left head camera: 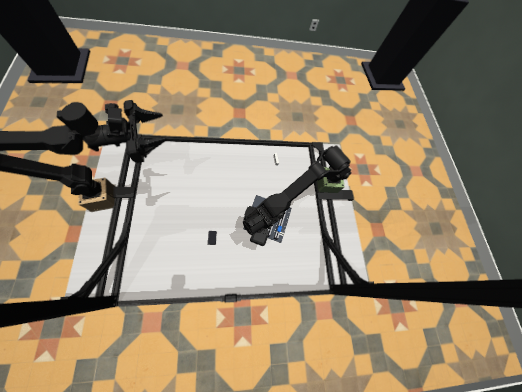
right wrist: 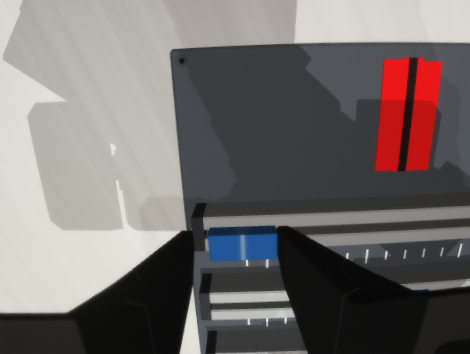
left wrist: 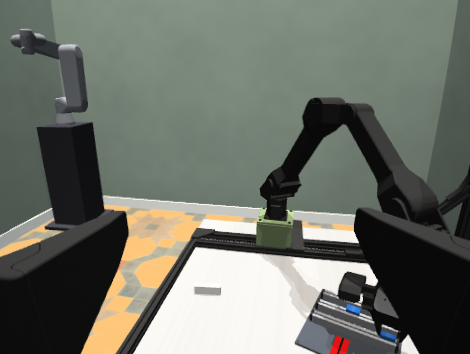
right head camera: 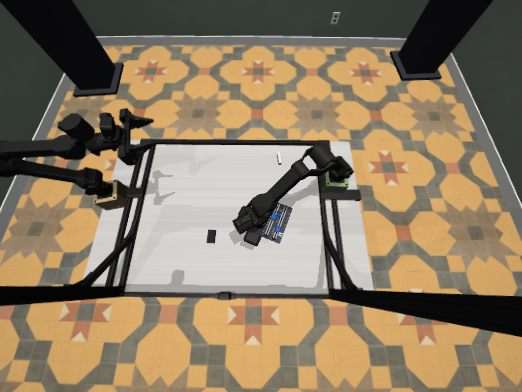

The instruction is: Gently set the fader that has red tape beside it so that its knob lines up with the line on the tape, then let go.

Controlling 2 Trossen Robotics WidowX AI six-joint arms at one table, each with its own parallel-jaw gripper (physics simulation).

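Places are measured from the left arm's base along level axes (x ahead, y up, z right), in metres.
Pixels of known places: left gripper, between the fingertips: (left head camera: 164, 126) (left wrist: 243, 220) (right head camera: 154, 131); right gripper, between the fingertips: (right wrist: 235, 239) (left wrist: 389, 337) (right head camera: 258, 228); left arm's base, origin of its link: (left head camera: 92, 190) (right head camera: 105, 191); right arm's base, origin of its link: (left head camera: 333, 177) (left wrist: 276, 215) (right head camera: 336, 176).
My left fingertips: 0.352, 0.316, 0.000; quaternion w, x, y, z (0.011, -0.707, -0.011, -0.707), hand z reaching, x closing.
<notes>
For each thing: its top centre in the pictures, then the offset to it from my left fingertips, as dx, dy, dz. "spot": a spot on its surface instead. Level surfaces: height alone.
- dark fader board, height of its surface: dy -0.403
- red tape with a black line, a spot on its surface: (right wrist: 390, 115) (left wrist: 344, 349) spot: +0.284, -0.402, +0.208
- small black block, centre of its top: (left head camera: 212, 237) (right head camera: 211, 236) +0.068, -0.395, +0.276
- small white bar, centre of its top: (left wrist: 207, 285) (right head camera: 279, 157) (left head camera: 276, 158) +0.458, -0.386, -0.047
The dark fader board (right wrist: 280, 100) (left wrist: 315, 337) (right head camera: 288, 210) lies flat on the table, partly hidden under my right arm in both head views. The red tape with a black line (right wrist: 390, 115) (left wrist: 336, 346) is on its bare part. The blue knob (right wrist: 225, 246) (left wrist: 388, 335) of the fader nearest the tape is at the left end of its slot in the right wrist view, well left of the tape's line. My right gripper (right wrist: 235, 239) is partly open, its fingertips on either side of this knob, with a small gap at the left. My left gripper (left head camera: 157, 129) (right head camera: 150, 133) (left wrist: 243, 220) is wide open and empty, above the table's far left corner.
Another blue knob (left wrist: 353, 309) is on the neighbouring fader. A small black block (left head camera: 212, 238) (right head camera: 211, 236) lies left of the board. A small white bar (left head camera: 276, 159) (right head camera: 279, 158) (left wrist: 207, 290) lies near the far edge. A black frame borders the white table.
</notes>
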